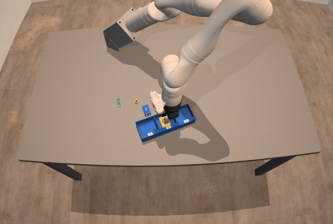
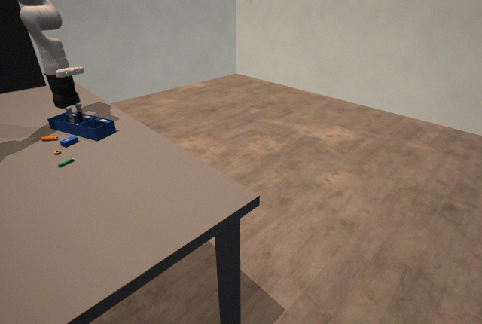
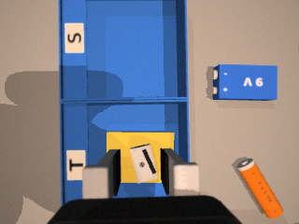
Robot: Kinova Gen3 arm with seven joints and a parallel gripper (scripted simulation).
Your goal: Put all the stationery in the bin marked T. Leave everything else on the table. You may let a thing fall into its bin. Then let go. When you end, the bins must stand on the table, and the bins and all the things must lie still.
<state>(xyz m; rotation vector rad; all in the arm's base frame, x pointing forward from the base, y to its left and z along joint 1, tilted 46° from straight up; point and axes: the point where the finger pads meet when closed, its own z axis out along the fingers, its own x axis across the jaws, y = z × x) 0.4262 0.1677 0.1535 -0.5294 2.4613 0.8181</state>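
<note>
Now: the grey pencil sharpener 3 cm below my hand. Also, from my hand: blue 9V battery 9 cm to the right, 4 cm below, 3 cm behind; yellow pad 4 cm below; blue three-compartment bin 3 cm below, 1 cm ahead.
</note>
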